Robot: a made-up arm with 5 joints. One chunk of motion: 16 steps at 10 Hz.
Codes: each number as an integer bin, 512 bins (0 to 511) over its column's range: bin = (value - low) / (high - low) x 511, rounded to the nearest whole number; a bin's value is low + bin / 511 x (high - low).
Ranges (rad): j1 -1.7..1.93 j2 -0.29..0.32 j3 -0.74..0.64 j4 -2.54..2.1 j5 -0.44..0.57
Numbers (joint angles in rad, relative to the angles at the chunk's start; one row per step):
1: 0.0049 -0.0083 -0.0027 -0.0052 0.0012
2: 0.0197 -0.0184 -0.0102 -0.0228 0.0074
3: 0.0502 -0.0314 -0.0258 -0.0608 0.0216
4: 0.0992 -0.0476 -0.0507 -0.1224 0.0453
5: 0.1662 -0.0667 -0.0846 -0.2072 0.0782
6: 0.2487 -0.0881 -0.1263 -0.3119 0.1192
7: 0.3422 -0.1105 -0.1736 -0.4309 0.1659
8: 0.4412 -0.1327 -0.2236 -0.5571 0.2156
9: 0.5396 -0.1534 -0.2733 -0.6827 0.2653
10: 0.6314 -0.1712 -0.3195 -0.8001 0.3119
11: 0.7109 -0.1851 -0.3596 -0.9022 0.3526
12: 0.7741 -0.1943 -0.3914 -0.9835 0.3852
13: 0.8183 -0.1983 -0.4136 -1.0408 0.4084
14: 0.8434 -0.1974 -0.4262 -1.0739 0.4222
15: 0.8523 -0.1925 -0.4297 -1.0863 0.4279
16: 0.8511 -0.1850 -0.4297 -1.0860 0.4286
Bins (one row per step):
1: 240 236 273 279 223
2: 242 228 270 277 226
3: 246 217 264 273 234
4: 253 203 255 266 246
5: 263 187 243 257 262
6: 274 169 227 245 283
7: 287 150 210 232 307
8: 301 132 191 218 332
9: 315 114 173 205 357
10: 328 100 156 192 380
11: 339 88 141 180 401
12: 348 80 129 171 418
13: 355 77 121 165 429
14: 358 78 116 161 436
15: 359 82 115 160 439
16: 359 88 115 160 439

